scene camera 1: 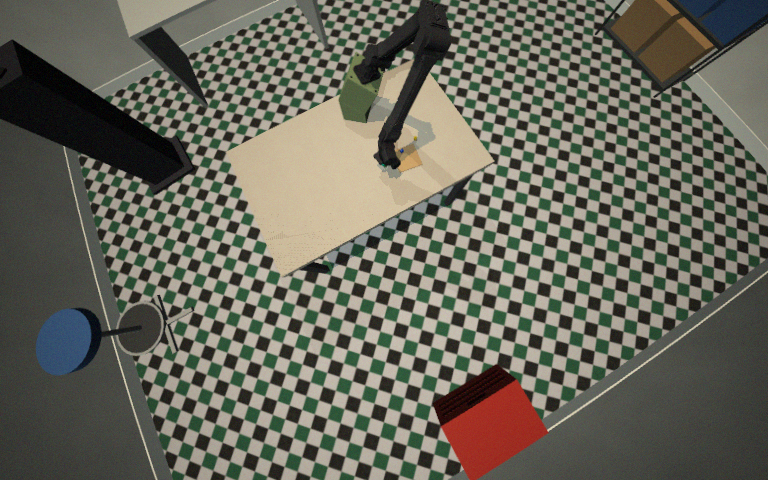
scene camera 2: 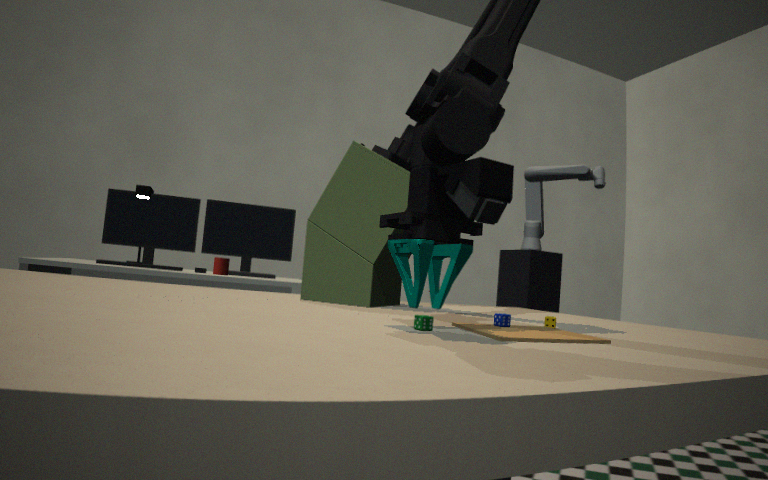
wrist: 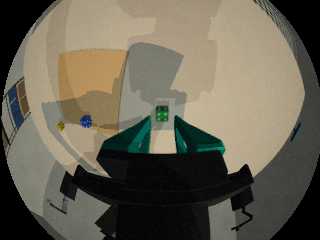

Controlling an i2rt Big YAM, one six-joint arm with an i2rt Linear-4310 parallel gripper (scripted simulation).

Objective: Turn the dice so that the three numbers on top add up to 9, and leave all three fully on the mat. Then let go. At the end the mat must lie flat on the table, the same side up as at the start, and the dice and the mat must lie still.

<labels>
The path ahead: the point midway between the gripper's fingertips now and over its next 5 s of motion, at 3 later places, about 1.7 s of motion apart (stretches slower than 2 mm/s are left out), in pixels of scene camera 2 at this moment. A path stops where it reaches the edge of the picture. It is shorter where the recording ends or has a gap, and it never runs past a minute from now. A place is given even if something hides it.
The gripper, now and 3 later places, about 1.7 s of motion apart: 425, 308; 424, 272; 531, 251; 524, 327
</labels>
